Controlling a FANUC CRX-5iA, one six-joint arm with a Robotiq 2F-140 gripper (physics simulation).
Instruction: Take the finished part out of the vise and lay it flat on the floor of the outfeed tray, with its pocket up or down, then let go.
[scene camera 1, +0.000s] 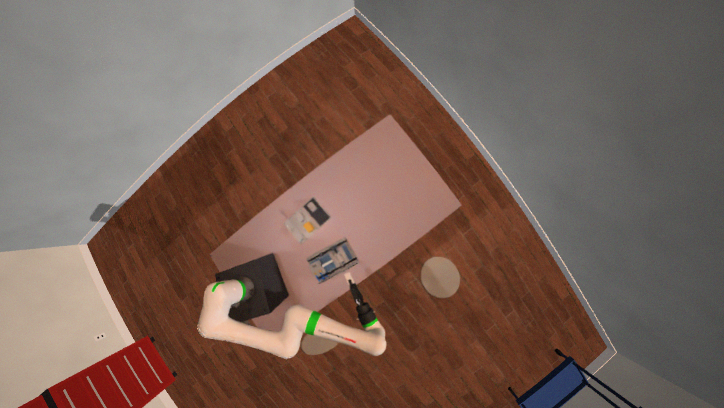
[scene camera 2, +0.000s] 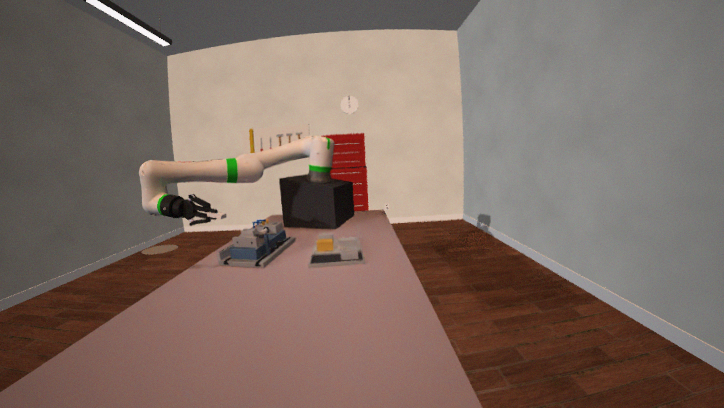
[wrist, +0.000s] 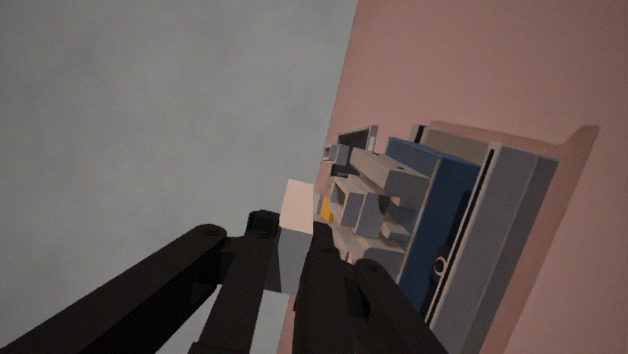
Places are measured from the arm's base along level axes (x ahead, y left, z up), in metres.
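Where they show: gripper, between the fingertips: (scene camera 1: 346, 273) (scene camera 2: 223, 216) (wrist: 295, 204); arm's base, origin of its link: (scene camera 1: 243, 288) (scene camera 2: 318, 181).
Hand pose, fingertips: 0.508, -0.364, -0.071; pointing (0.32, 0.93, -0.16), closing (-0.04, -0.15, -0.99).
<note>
Things, the pixels of their top centre, and the offset from my fingertips, as dx, dy, dz.
- vise, centre of its top: (wrist: 335, 267) (scene camera 2: 257, 228) (scene camera 1: 329, 263) -0.054, +0.109, -0.071
- grey hollow block, centre of its top: (wrist: 337, 199) (scene camera 2: 248, 229) +0.010, +0.093, -0.055
- pale hollow block, centre of its top: (wrist: 326, 152) (scene camera 2: 348, 248) (scene camera 1: 310, 206) +0.102, +0.457, -0.129
- yellow block, centre of its top: (wrist: 325, 208) (scene camera 2: 324, 240) (scene camera 1: 308, 227) -0.006, +0.375, -0.126
The vise (scene camera 1: 334, 259) (scene camera 2: 247, 252) (wrist: 430, 215) has a blue base and grey jaws and stands on the pink table. In the wrist view a grey hollow block (wrist: 354, 210), apparently the part, sits among the jaws with its opening facing up. The outfeed tray (scene camera 1: 318, 216) (scene camera 2: 326, 257) (wrist: 373, 137) has a dark floor. A pale hollow block (scene camera 1: 311, 205) (scene camera 2: 349, 252) (wrist: 339, 154) stands in it. My gripper (scene camera 1: 348, 277) (scene camera 2: 222, 216) (wrist: 295, 204) is shut and empty, its pale fingertip pads together. It points sideways at the vise, above the table's edge and apart from the vise.
A yellow block (scene camera 1: 308, 226) (scene camera 2: 324, 245) (wrist: 326, 209) sits among pale grey blocks beside the tray. The black pedestal (scene camera 1: 273, 276) (scene camera 2: 316, 202) stands at the table's end. A round stool (scene camera 1: 440, 277) (scene camera 2: 160, 249) is beside the table. A red cabinet (scene camera 1: 111, 377) (scene camera 2: 349, 152) stands beyond the pedestal.
</note>
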